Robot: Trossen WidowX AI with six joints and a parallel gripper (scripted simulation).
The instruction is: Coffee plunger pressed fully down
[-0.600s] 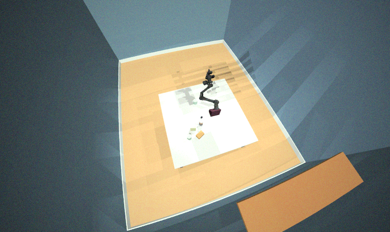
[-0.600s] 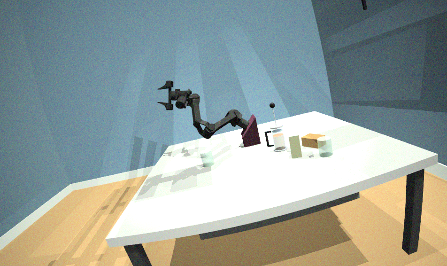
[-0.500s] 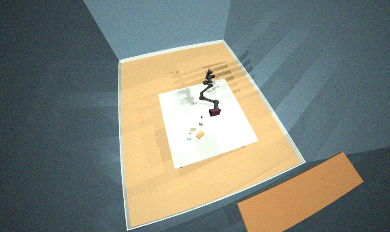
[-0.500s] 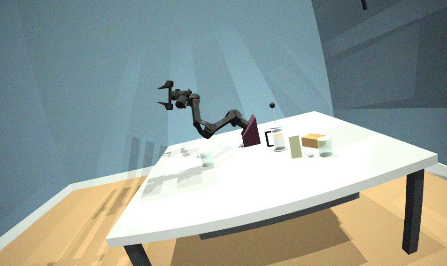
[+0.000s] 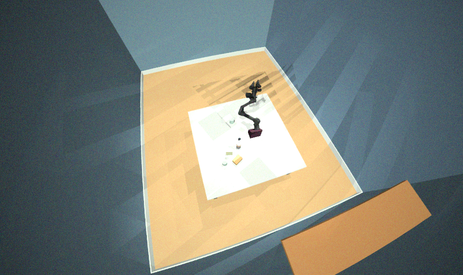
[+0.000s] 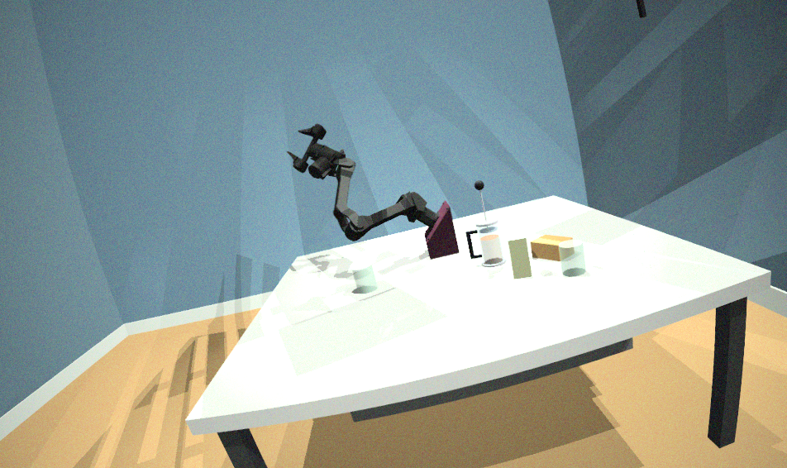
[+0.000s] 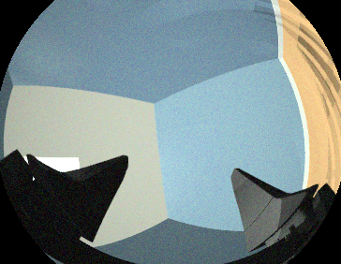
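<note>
My gripper tip is 610 mm to the right of the coffee press, 400 mm above it and 310 mm short of it. The rest, counted from my gripper tip: orange box: 810 mm to the left, 500 mm below, 360 mm ahead.
</note>
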